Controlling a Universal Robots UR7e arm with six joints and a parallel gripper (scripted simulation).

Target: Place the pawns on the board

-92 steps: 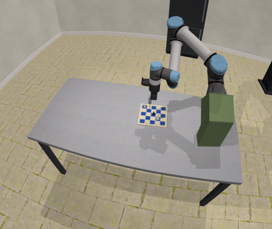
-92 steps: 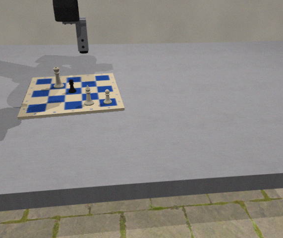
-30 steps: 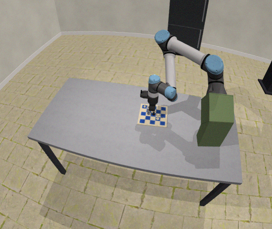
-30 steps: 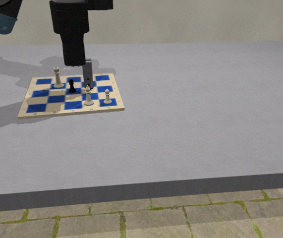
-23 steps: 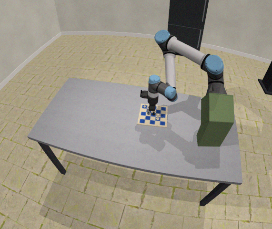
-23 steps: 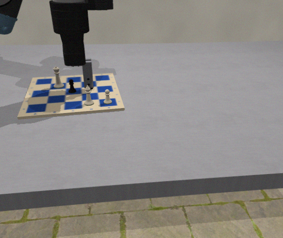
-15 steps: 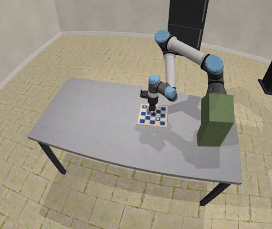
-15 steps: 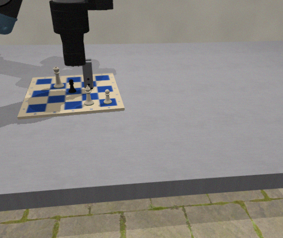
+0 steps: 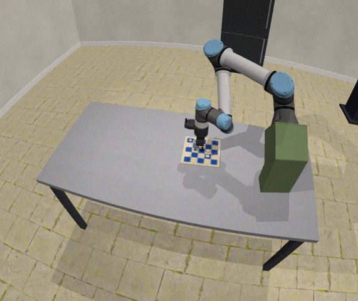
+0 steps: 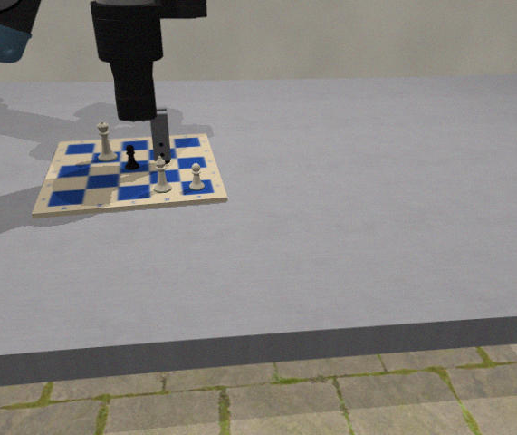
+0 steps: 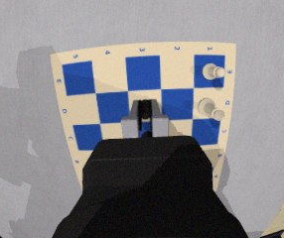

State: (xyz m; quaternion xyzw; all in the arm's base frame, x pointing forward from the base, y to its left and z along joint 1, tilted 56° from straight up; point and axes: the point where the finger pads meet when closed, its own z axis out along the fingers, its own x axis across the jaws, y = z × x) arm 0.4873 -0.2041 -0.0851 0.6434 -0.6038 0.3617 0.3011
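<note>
My gripper is now 40 mm past the cream chessboard and 30 mm above it. The rest, counted from my hand: white bishop 70 mm to the right, 10 mm below; then white queen 70 mm behind, 30 mm to the left; then white pawn 40 mm ahead, 80 mm to the right, 10 mm below.
</note>
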